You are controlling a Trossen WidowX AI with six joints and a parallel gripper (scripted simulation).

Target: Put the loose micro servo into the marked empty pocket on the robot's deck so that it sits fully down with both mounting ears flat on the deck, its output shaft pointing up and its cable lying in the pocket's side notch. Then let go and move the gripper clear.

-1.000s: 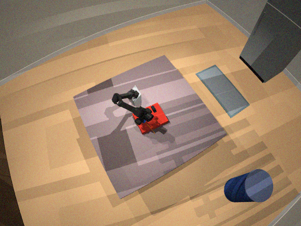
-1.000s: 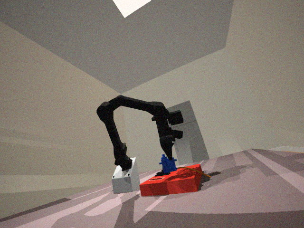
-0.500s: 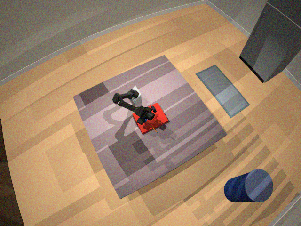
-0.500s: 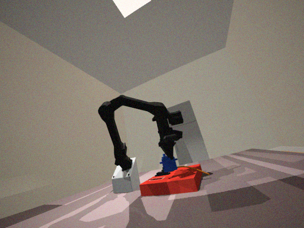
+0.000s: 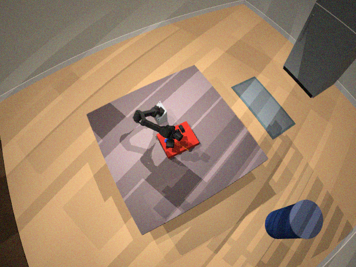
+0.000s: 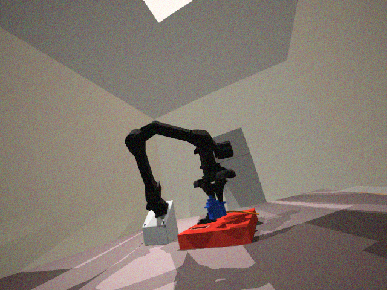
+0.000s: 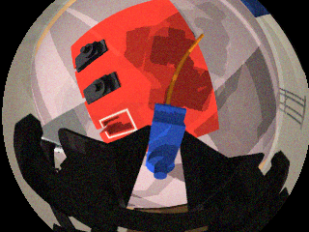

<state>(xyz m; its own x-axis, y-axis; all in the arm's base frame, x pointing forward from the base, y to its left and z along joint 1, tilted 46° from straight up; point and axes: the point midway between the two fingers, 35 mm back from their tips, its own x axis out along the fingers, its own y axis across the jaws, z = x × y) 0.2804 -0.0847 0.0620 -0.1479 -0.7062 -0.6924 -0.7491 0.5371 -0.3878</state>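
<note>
My gripper tip is 10 cm above the deck, 7 cm to the right of it and 3 cm short of it.
</note>
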